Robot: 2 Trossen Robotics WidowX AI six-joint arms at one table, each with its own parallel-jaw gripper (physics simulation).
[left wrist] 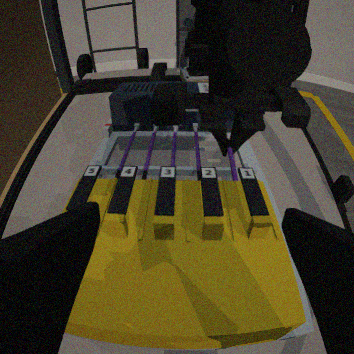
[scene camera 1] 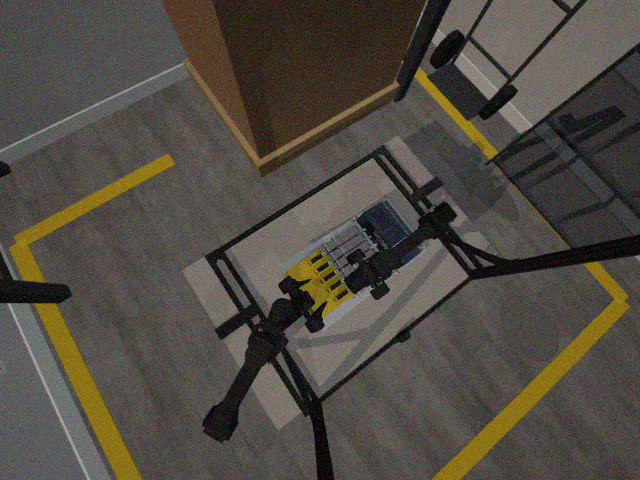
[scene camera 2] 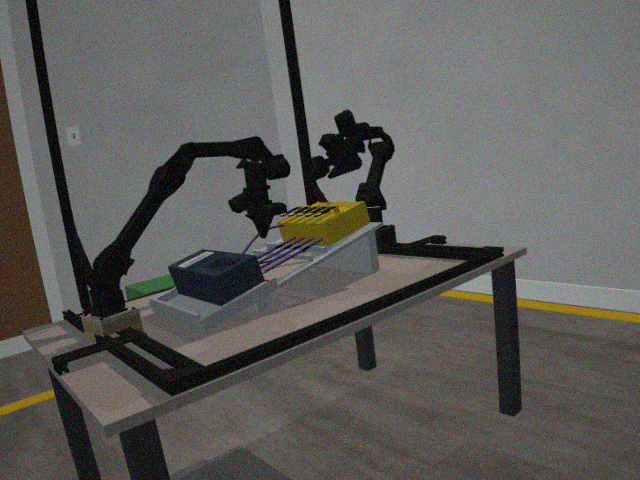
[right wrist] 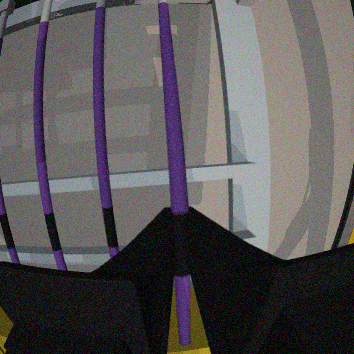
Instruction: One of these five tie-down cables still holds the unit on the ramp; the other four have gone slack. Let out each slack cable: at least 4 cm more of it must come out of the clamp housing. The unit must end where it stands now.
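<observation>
The yellow clamp housing [scene camera 1: 297, 271] [scene camera 2: 310, 235] [left wrist: 175, 300] sits high on the grey ramp [scene camera 2: 361, 253] [right wrist: 250, 100], with black levers numbered 1 to 5. Purple cables run down to the dark blue unit [scene camera 1: 385, 222] [scene camera 2: 211, 279] [left wrist: 135, 107], low on the ramp. My right gripper [scene camera 2: 264, 235] [left wrist: 226, 154] [right wrist: 177, 216] is shut on the cable nearest lever 1 [left wrist: 255, 195], at its black band. That cable [right wrist: 172, 125] rises in a bow above the others in scene camera 2. My left gripper [scene camera 1: 316, 293] [left wrist: 195, 216] is open and empty above the housing.
The neighbouring cables [right wrist: 100, 100] [right wrist: 40, 100] run close beside the right fingers. The right arm passes above the unit. A black frame [scene camera 1: 294, 201] [scene camera 2: 330, 321] edges the table. A green object [scene camera 2: 149, 286] lies beyond the unit in scene camera 2.
</observation>
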